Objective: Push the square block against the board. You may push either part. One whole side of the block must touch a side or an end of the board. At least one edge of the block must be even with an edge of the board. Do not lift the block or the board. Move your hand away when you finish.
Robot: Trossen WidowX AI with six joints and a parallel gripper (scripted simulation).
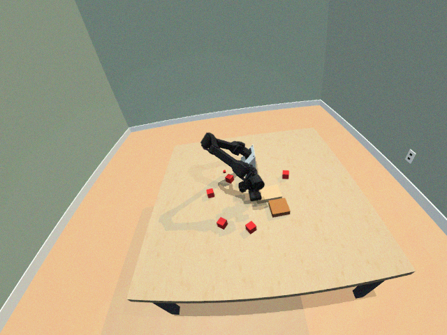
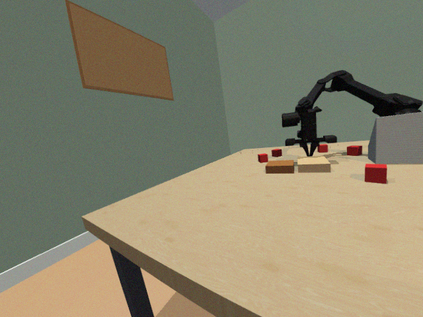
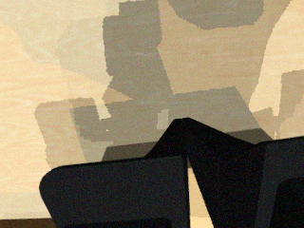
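Right now the pale tan board is 1 cm behind my gripper tip and 9 cm to the left of it. Round my gripper tip: brown square block (10 cm ahead, 13 cm to the left).
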